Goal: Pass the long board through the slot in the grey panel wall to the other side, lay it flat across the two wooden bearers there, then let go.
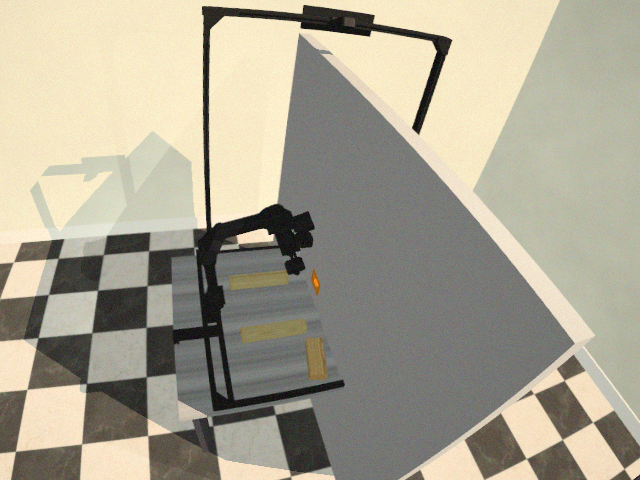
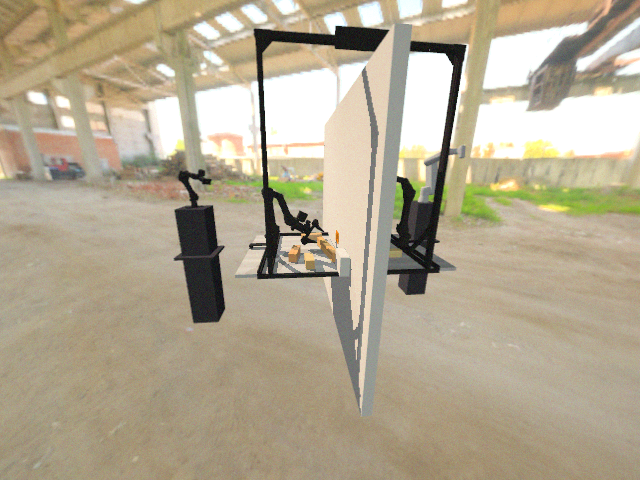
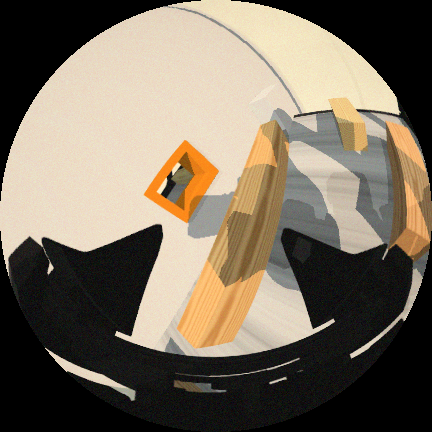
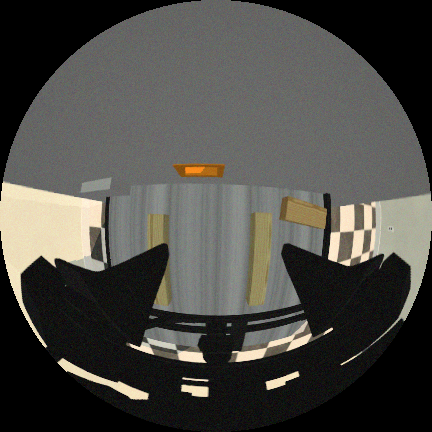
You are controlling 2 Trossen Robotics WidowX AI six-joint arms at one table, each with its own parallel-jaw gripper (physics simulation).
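Places are measured from the left arm's base along level axes (x ahead, y left, z up), in millimetres.
Pixels of known places: left gripper, between the fingertips: [image 2: 320,237] [image 3: 224,232]; right gripper, between the fingertips: [image 4: 227,250]; right arm's base, origin of its link: [image 1: 211,316] [image 2: 403,245] [image 4: 215,326].
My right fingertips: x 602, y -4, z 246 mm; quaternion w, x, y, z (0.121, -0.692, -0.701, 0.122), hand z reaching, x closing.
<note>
Ahead of a thing's pixels: the offset from my right fingertips to its top centre. "spot": to the spot under its first point.
The long board @(dx -240, dy -54, dz -206 mm) [image 2: 326,249] [image 3: 250,215] lies along the foot of the panel wall [image 1: 413,258] [image 2: 356,134] [image 3: 100,125] [image 4: 215,90], partly shaded. The orange-rimmed slot @(spot: dx -120, dy -18, dz -190 mm) [image 1: 316,290] [image 3: 206,175] [image 4: 219,171] is open, with no board in it. My left gripper [image 2: 313,233] [image 3: 224,232] is open above the board, which shows between the fingertips but is not gripped. My right gripper [image 1: 294,266] [image 4: 227,250] is open and empty on the other side, near the slot and above two wooden bearers @(dx +93, dy -153, dz -221 mm) [image 1: 258,280] @(dx +83, dy +110, dz -221 mm) [image 1: 273,331] [image 4: 158,227] [image 4: 260,260], which lie roughly parallel.
On the bearers' side, a loose wooden block @(dx -46, dy +257, dz -227 mm) [image 1: 315,358] [image 4: 304,212] lies near the wall. On the board's side, a pale block @(dx -366, dy -254, dz -215 mm) [image 3: 355,130] and a thicker timber [image 3: 410,200] lie beside the board. A white block @(spot: dx -203, dy -411, dz -192 mm) [image 2: 343,262] stands at the wall near the table edge.
</note>
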